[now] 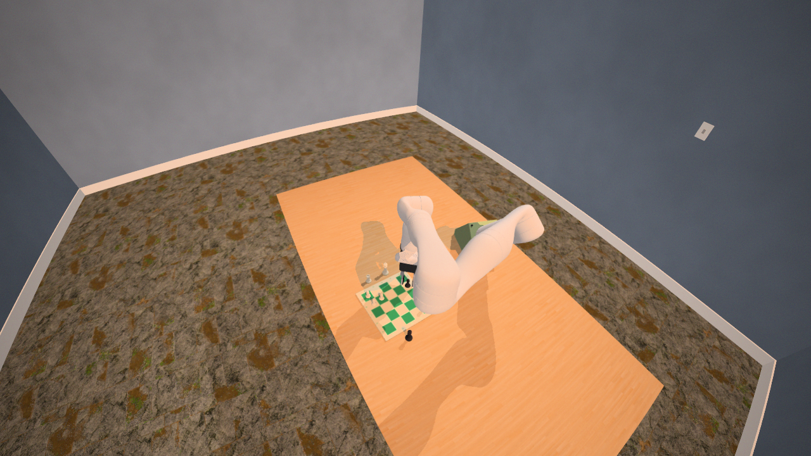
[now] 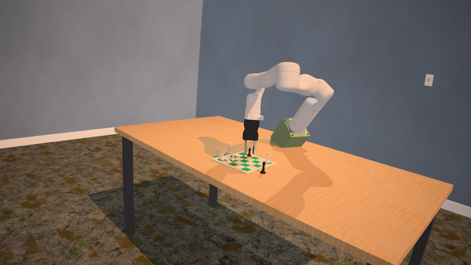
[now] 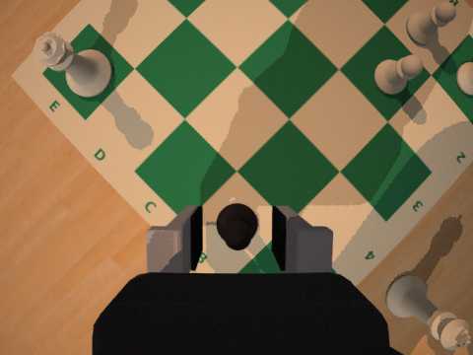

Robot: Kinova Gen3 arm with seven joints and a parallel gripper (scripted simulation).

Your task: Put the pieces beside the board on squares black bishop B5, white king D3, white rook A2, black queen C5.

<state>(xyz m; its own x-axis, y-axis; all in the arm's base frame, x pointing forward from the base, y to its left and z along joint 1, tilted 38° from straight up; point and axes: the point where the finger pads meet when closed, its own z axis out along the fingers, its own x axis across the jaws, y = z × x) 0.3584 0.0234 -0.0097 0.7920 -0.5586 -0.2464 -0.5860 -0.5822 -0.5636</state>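
The black bishop is 1 cm below my hand. The rest, counted from my hand: white king 5 cm ahead, 9 cm to the right, 1 cm below; then chessboard 7 cm ahead, 5 cm to the left, 3 cm below; then white rook 13 cm ahead, 8 cm to the right, 2 cm below.
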